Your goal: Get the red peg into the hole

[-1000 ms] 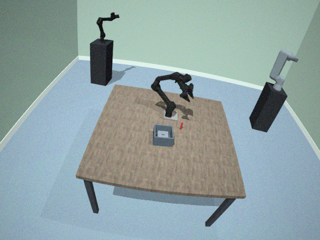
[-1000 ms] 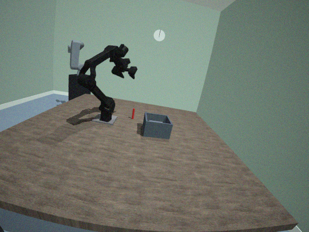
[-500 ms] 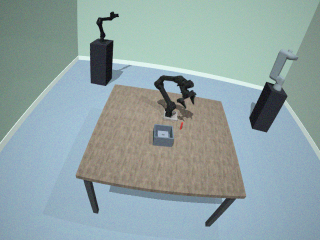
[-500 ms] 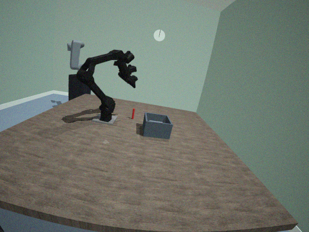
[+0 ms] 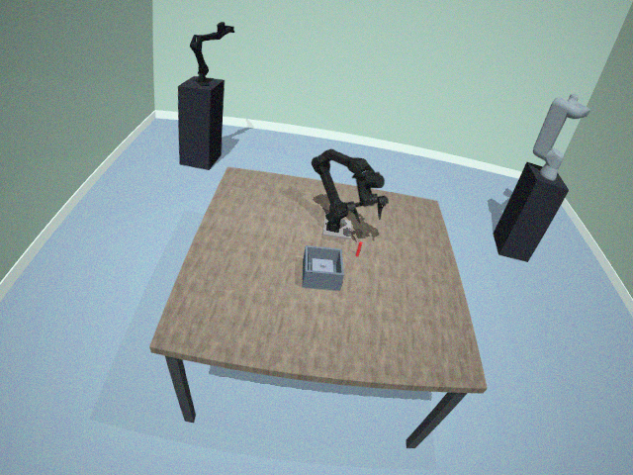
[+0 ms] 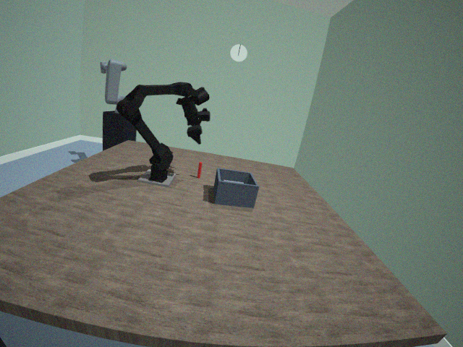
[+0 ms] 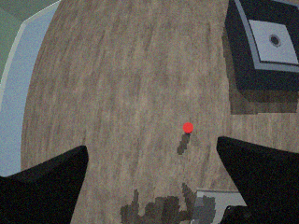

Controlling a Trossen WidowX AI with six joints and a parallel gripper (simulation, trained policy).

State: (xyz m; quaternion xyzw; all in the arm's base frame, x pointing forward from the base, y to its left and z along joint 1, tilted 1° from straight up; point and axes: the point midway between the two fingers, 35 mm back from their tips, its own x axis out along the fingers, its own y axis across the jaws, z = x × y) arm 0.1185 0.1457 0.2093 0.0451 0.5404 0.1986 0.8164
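Now: the red peg 2 cm ahead of my gripper tip, 2 cm to the right of it and 15 cm below it. Also, from my gripper tip: grey-blue box (21 cm ahead, 16 cm to the right, 16 cm below); light grey plate (21 cm ahead, 16 cm to the right, 15 cm below).
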